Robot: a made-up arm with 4 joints.
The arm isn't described. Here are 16 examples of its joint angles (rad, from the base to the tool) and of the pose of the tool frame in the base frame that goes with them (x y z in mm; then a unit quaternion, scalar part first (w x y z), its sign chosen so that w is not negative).
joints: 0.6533 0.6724 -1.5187 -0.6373
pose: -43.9 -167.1 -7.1 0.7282 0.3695 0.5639 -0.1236
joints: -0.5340 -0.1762 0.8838 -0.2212
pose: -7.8 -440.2 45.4 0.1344 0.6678 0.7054 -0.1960
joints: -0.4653 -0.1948 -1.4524 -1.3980
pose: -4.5 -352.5 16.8 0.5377 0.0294 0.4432 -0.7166
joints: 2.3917 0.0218 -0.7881 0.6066
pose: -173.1 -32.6 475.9 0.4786 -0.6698 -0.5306 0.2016
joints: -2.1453 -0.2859 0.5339 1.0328
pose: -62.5 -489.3 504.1 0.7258 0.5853 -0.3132 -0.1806
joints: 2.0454 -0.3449 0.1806 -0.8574
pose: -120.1 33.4 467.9 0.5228 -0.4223 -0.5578 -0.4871
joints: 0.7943 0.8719 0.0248 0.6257
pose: 16.1 -185.4 -73.2 0.0711 0.6545 0.7504 -0.0590
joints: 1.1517 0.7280 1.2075 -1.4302
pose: -51.7 -8.1 36.5 0.2826 0.1669 -0.4688 -0.8201
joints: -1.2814 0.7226 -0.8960 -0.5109
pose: 68.4 -534.8 407.3 0.7814 -0.2011 0.3130 -0.5010
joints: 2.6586 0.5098 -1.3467 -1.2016
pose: -108.6 13.2 544.5 0.0491 0.5406 0.6573 0.5228
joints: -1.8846 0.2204 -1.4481 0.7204
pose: -60.6 -486.6 467.2 0.9024 -0.1811 -0.3868 0.0578
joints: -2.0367 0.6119 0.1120 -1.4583
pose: 23.1 -429.0 581.2 0.2071 -0.2483 0.5691 -0.7560
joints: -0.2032 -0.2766 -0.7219 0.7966
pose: -99.1 -276.3 48.1 0.5197 0.7364 -0.1201 -0.4161
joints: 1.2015 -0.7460 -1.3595 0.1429
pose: -101.0 71.2 344.6 0.1734 0.6288 0.3776 -0.6572
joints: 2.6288 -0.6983 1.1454 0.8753
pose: -122.6 -139.5 658.6 0.9344 0.2217 -0.2656 0.0850
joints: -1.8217 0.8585 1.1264 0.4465
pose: 92.7 -487.0 651.1 0.3845 0.3726 0.2901 -0.7932
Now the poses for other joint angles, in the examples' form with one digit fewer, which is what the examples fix.
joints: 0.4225 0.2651 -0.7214 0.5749
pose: -94 -240 23 0.405 0.796 0.336 -0.298
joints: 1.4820 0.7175 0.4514 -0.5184
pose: -65 81 96 0.204 -0.218 -0.763 -0.574
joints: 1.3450 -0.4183 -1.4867 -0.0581
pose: -133 45 327 0.231 0.654 0.517 -0.501
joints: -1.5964 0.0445 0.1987 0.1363
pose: -2 -532 428 0.736 0.418 0.172 -0.504
